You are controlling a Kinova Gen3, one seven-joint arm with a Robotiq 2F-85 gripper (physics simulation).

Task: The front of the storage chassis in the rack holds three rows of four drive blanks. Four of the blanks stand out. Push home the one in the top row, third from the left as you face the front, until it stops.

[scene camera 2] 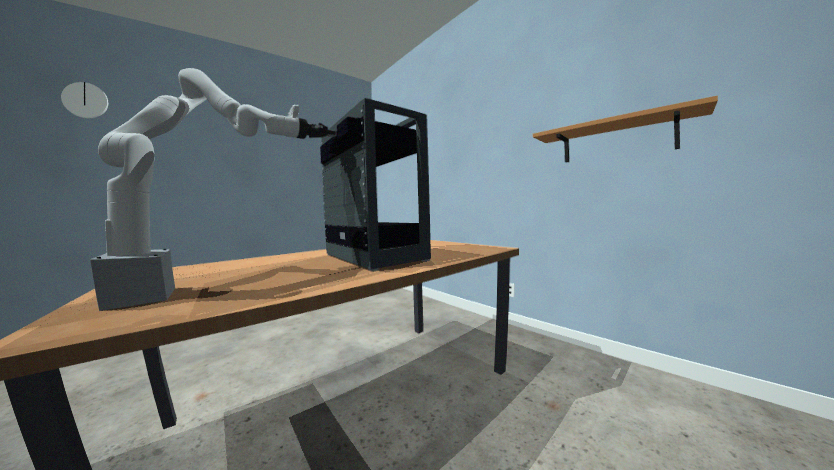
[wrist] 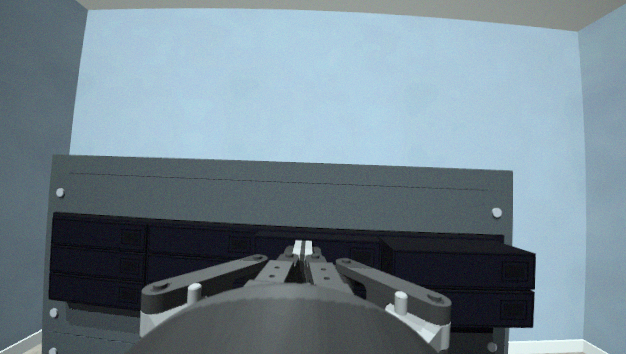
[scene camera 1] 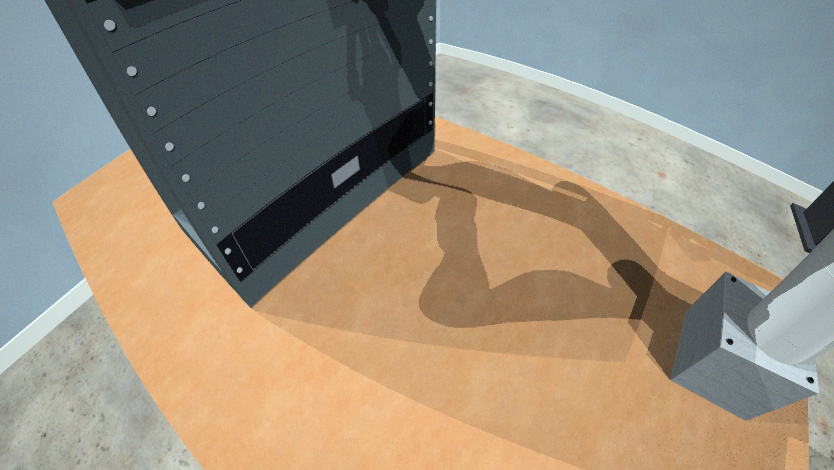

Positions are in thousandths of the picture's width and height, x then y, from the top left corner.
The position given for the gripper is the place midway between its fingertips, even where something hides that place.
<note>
In view: the gripper (wrist: 485, 713) and a rack (scene camera 1: 317, 288).
The rack also shows in scene camera 2 (scene camera 2: 419, 341) and in the wrist view (wrist: 185, 634).
</note>
